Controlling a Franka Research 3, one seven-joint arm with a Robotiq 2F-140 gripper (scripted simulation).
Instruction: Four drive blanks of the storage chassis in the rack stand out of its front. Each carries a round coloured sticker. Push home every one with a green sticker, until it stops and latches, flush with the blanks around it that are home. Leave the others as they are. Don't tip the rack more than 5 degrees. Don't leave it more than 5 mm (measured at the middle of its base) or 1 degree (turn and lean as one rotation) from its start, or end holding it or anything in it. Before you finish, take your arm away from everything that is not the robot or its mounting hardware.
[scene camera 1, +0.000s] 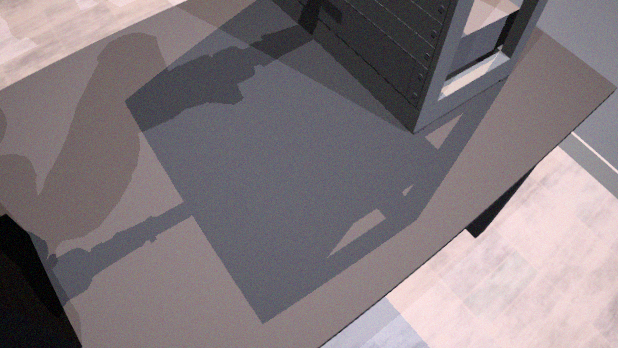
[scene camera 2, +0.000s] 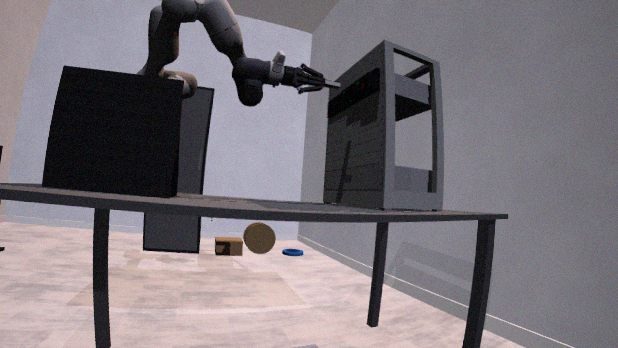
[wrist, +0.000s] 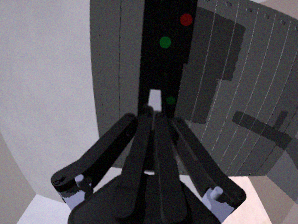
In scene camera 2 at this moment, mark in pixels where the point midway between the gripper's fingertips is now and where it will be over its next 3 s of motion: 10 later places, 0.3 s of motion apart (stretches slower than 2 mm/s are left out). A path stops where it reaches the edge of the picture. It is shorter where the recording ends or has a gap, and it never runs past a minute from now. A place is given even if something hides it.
My gripper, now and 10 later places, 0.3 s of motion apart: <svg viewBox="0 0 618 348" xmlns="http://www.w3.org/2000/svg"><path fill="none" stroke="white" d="M338 86L343 87L344 88L344 89L345 90L345 90L345 90L345 89L346 89L347 89L348 90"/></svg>
